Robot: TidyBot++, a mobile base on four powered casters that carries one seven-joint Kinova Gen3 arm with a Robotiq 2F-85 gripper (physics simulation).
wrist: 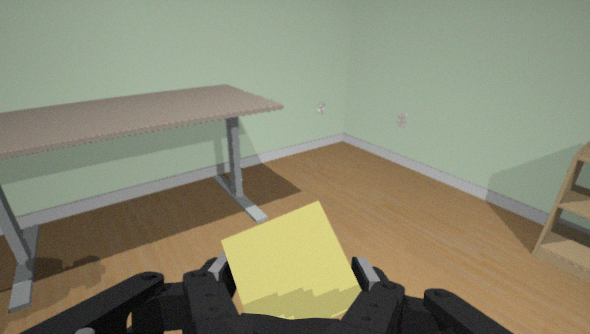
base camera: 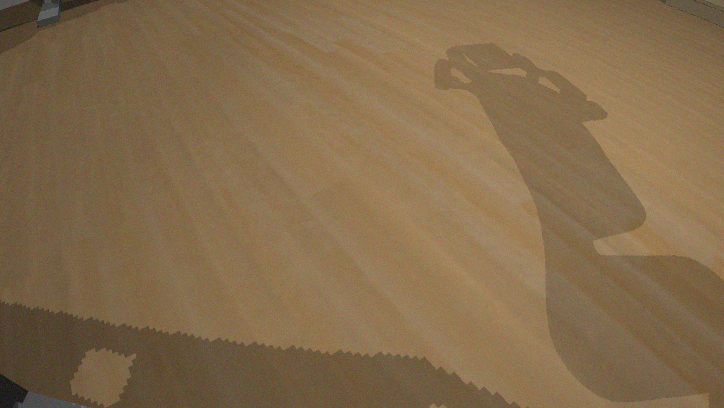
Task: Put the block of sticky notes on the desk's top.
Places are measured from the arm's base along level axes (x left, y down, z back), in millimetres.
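Where they show: gripper, fingertip midpoint: (wrist: pixel 294 271).
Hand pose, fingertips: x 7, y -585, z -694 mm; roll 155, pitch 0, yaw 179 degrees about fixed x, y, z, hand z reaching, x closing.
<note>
After its pixels a point has its place.
The yellow block of sticky notes (wrist: pixel 295 257) {x 6, y -614, z -673 mm} is held between the two fingers of my gripper (wrist: pixel 294 271) {x 7, y -585, z -694 mm}, turned at a slant, at the bottom middle of the wrist view. My gripper is shut on it. The desk (wrist: pixel 150 112) {x 772, y -324, z -1960 mm} stands ahead and to the left in the wrist view, with a flat brownish top and grey metal legs; its left end runs out of view. The block is apart from the desk, on the near side of it. In the base camera view, part of a grey metal foot (base camera: pixel 49 16) shows at the top left.
A wooden shelf unit (wrist: pixel 554 220) {x -1418, y 216, z -1932 mm} stands at the right edge of the wrist view. Green walls meet in a corner behind, with a grey baseboard (wrist: pixel 430 175) {x -1037, y 380, z -2800 mm} and two wall outlets. The arm's shadow (base camera: pixel 582 167) {x -308, y 396, z -557 mm} falls on the wooden floor (base camera: pixel 303 202) {x 92, y 397, z -456 mm}.
</note>
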